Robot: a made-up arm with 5 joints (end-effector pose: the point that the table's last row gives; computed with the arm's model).
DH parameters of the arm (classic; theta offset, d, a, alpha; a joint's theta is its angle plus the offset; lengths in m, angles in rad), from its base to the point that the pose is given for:
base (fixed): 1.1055 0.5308 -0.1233 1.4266
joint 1: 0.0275 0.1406 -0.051 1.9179
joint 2: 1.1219 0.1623 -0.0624 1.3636
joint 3: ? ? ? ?
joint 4: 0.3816 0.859 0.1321 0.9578
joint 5: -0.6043 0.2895 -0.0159 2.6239
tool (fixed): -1.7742 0.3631 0 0
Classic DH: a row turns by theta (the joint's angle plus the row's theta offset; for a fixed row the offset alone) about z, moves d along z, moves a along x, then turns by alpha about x.
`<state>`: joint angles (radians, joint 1 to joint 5).
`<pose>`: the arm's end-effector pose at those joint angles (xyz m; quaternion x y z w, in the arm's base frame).
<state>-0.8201 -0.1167 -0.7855 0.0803 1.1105</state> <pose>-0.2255 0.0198 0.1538 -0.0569 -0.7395 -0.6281 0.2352</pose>
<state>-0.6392 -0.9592 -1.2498 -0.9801 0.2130</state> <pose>-0.4893 -0.1516 0.1377 -0.1195 -0.5326 -0.1535 0.8237</pose>
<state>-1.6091 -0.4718 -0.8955 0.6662 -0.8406</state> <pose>-0.5531 -0.3179 0.5193 -0.3008 -0.6293 0.3547 0.6227</pose>
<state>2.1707 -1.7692 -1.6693 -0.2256 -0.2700</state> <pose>-0.1767 0.4341 0.5447 -0.7955 0.1890 0.0817 0.5699</pose>
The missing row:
joint 3: 0.0009 1.1722 -0.2902 -3.0482
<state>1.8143 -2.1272 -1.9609 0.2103 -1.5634</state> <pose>-0.0140 0.3750 0.4821 -0.5599 0.3534 0.2480 0.7072</pose>
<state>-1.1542 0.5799 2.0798 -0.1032 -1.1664</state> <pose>0.2945 -0.0982 0.3381 -0.2572 0.7238 -0.4597 0.4456</pose>
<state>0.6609 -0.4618 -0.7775 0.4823 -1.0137</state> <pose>-0.2534 0.1781 0.1268 0.2374 -0.8592 -0.2738 0.3612</pose>
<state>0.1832 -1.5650 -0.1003 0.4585 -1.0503</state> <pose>-0.2523 -0.5233 0.1239 0.3703 -0.6863 0.3556 0.5152</pose>
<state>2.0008 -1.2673 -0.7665 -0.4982 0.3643</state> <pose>-0.2184 0.4426 0.4232 0.8748 -0.3447 -0.3373 0.0461</pose>
